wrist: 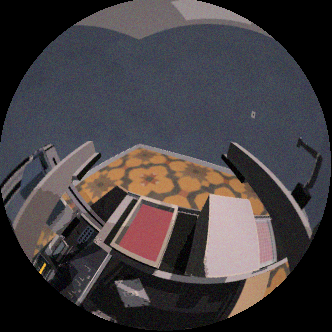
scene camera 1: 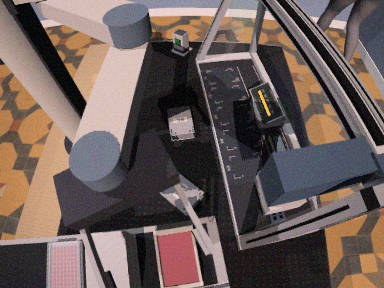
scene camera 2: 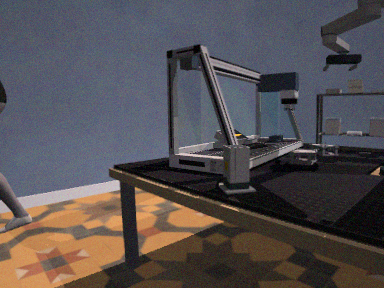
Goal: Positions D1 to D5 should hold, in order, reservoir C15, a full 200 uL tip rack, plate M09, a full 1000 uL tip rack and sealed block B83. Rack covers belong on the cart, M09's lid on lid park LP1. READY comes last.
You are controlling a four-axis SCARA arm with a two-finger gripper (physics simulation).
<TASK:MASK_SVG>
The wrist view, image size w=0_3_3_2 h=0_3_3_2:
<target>my gripper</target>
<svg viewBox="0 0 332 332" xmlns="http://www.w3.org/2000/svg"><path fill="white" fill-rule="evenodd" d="M230 141L227 154L221 154L221 159L241 183L248 182L264 205L279 234L286 254L289 272L291 272L310 245L320 221L311 231L300 207L279 179L250 152L236 142ZM92 140L86 141L65 156L39 181L22 204L13 223L11 223L7 216L13 233L30 262L32 261L42 228L61 195L74 179L80 180L101 157L100 152L95 152Z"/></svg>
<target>red-topped box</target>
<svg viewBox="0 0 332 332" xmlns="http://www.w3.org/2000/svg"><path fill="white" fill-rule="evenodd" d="M140 195L109 245L135 260L158 268L176 219L178 206Z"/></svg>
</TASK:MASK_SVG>
